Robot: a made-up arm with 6 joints. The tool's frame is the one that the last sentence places.
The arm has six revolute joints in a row. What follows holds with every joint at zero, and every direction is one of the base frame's.
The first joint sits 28 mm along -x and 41 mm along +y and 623 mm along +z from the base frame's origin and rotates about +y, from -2.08 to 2.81 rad.
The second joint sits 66 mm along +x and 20 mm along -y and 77 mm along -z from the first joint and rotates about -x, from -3.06 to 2.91 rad.
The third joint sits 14 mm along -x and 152 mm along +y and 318 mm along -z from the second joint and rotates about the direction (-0.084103, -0.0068, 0.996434), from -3.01 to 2.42 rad.
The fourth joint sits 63 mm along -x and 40 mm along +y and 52 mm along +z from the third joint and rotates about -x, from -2.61 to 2 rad.
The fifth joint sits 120 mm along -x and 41 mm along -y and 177 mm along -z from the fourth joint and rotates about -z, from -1.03 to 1.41 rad.
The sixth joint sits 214 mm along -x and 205 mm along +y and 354 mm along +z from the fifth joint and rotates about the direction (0.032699, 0.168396, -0.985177), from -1.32 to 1.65 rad.
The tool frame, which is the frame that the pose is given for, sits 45 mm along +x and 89 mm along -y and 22 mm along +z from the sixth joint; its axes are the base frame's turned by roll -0.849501, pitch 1.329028 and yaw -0.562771 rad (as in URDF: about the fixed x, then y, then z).
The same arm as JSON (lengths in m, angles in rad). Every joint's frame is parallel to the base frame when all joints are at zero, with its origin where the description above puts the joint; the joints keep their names.
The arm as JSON. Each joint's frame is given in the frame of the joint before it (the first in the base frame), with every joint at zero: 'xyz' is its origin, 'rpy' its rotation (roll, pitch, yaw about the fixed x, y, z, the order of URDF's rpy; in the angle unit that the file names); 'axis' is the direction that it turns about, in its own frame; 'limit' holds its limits. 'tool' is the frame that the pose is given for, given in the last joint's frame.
{"units": {"length": "m", "angle": "rad"}, "joints": [
  {"name": "joint 1", "type": "revolute", "origin": {"xyz": [-0.028, 0.041, 0.623], "rpy": [0.0, 0.0, 0.0]}, "axis": "+y", "limit": {"lower": -2.08, "upper": 2.81}},
  {"name": "joint 2", "type": "revolute", "origin": {"xyz": [0.066, -0.02, -0.077], "rpy": [0.0, 0.0, 0.0]}, "axis": "-x", "limit": {"lower": -3.06, "upper": 2.91}},
  {"name": "joint 3", "type": "revolute", "origin": {"xyz": [-0.014, 0.152, -0.318], "rpy": [0.0, 0.0, 0.0]}, "axis": [-0.084103, -0.0068, 0.996434], "limit": {"lower": -3.01, "upper": 2.42}},
  {"name": "joint 4", "type": "revolute", "origin": {"xyz": [-0.063, 0.04, 0.052], "rpy": [0.0, 0.0, 0.0]}, "axis": "-x", "limit": {"lower": -2.61, "upper": 2.0}},
  {"name": "joint 5", "type": "revolute", "origin": {"xyz": [-0.12, -0.041, -0.177], "rpy": [0.0, 0.0, 0.0]}, "axis": "-z", "limit": {"lower": -1.03, "upper": 1.41}},
  {"name": "joint 6", "type": "revolute", "origin": {"xyz": [-0.214, 0.205, 0.354], "rpy": [0.0, 0.0, 0.0]}, "axis": [0.032699, 0.168396, -0.985177], "limit": {"lower": -1.32, "upper": 1.65}}
], "tool": {"origin": {"xyz": [0.045, -0.089, 0.022], "rpy": [-0.8495, 1.329, -0.5628]}}}

